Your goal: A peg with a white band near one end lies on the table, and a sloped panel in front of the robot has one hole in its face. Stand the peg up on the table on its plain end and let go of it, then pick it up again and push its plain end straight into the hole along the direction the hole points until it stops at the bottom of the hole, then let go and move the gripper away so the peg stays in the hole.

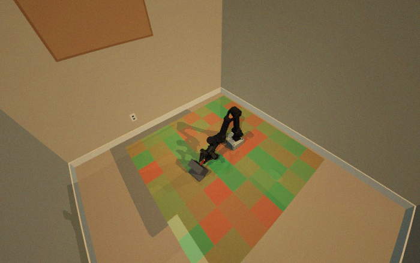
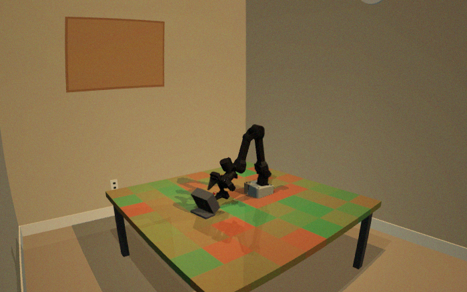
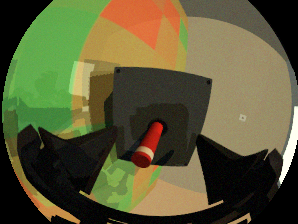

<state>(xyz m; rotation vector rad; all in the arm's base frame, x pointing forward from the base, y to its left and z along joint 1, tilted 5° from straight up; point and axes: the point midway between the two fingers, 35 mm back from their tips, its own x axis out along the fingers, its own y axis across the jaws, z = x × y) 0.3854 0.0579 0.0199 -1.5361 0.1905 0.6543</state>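
Now: the red peg 2 cm behind my gripper tip and 1 cm to the right of it. Round my gripper tip: dark sloped panel: 4 cm ahead, 1 cm to the left, 2 cm below.
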